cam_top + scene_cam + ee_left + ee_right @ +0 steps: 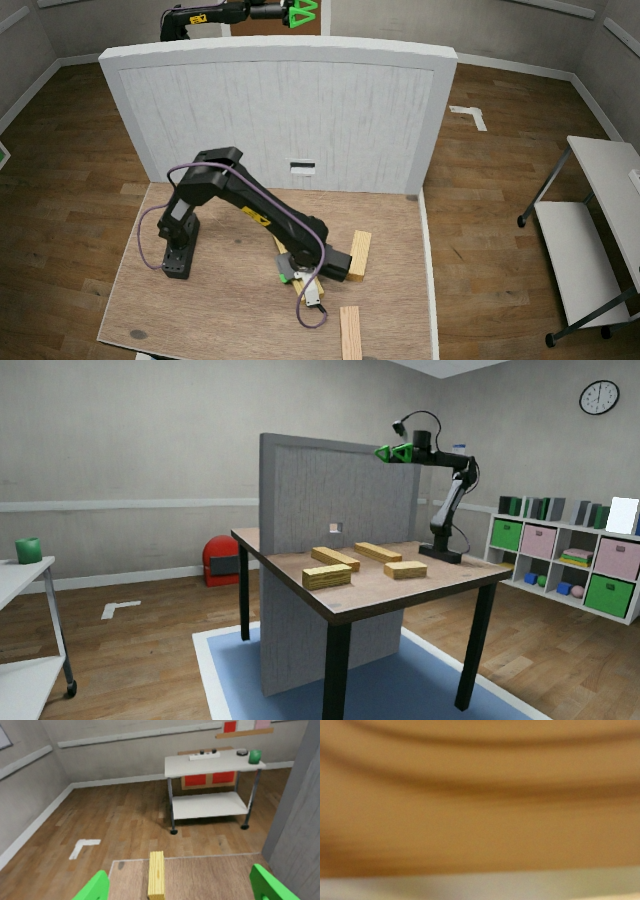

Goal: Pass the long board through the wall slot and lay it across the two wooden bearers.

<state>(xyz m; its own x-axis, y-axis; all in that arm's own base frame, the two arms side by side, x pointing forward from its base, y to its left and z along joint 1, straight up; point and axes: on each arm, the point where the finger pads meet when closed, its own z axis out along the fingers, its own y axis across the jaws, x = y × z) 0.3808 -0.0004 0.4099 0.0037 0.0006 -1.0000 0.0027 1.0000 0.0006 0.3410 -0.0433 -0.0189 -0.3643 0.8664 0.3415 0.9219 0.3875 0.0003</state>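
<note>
My right hand is 2 cm past the long board and 5 cm to the right of it.
</note>
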